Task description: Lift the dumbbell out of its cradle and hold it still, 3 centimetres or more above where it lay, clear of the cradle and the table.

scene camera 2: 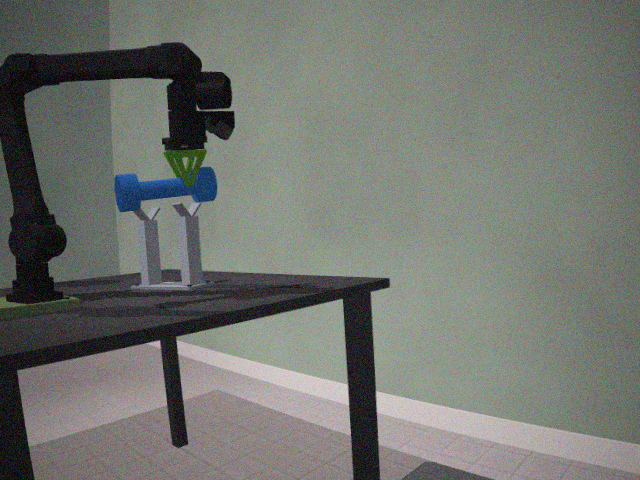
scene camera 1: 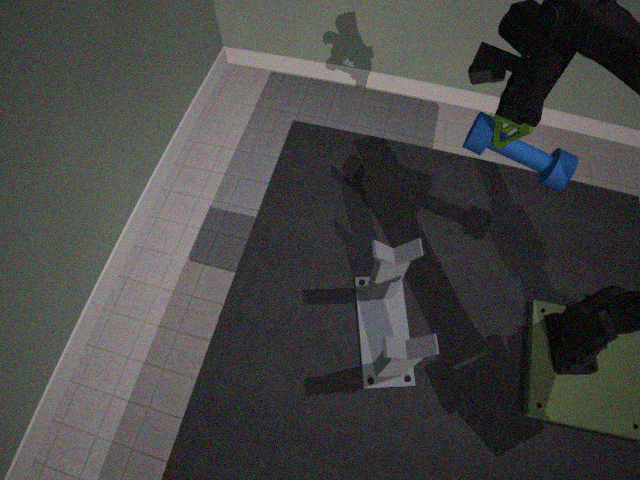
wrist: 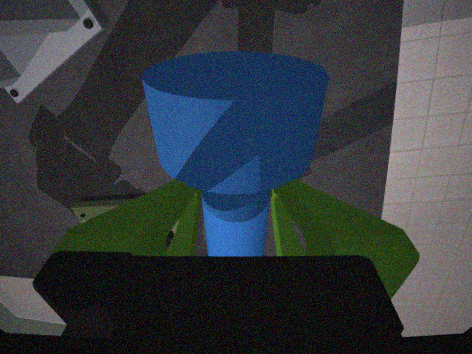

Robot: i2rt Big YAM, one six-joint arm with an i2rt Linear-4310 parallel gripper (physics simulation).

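Places are measured from the arm's base along level axes (x ahead, y left, z up), in centimetres.
Where they show: gripper, fingertip midpoint: (scene camera 2: 186,185) (scene camera 1: 497,141) (wrist: 235,176); arm's base, origin of the base link: (scene camera 2: 34,300) (scene camera 1: 569,343).
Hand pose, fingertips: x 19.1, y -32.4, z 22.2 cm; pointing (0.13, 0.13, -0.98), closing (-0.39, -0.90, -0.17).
Note:
Each offset is from my fingertips to the centre of the thing.
The blue dumbbell {dz -0.5, dx -4.0, dy +1.8 cm} (scene camera 1: 524,155) (scene camera 2: 165,189) (wrist: 235,125) hangs in the air, tilted a little in the scene camera 2 view. My gripper (scene camera 1: 500,144) (scene camera 2: 191,184) (wrist: 235,176) points down, its green fingers shut on the dumbbell's bar close to one end weight. The pale cradle {dz -13.0, dx +18.9, dy +29.8 cm} (scene camera 1: 397,315) (scene camera 2: 191,248) (wrist: 57,52) stands upright on the table, its two V-shaped rests empty. In the scene camera 1 view the dumbbell is well off to the upper right of the cradle. In the scene camera 2 view it shows just over the rests. The far fingertip is hidden in both scene views.
The dark table (scene camera 1: 289,335) (scene camera 2: 361,285) carries the cradle and a green base plate (scene camera 1: 594,403) (scene camera 2: 46,305), on which the arm's base stands. Walls rise beyond the tiled floor (scene camera 1: 170,330) (scene camera 2: 232,428). Shadows of the arm and dumbbell fall across the table.

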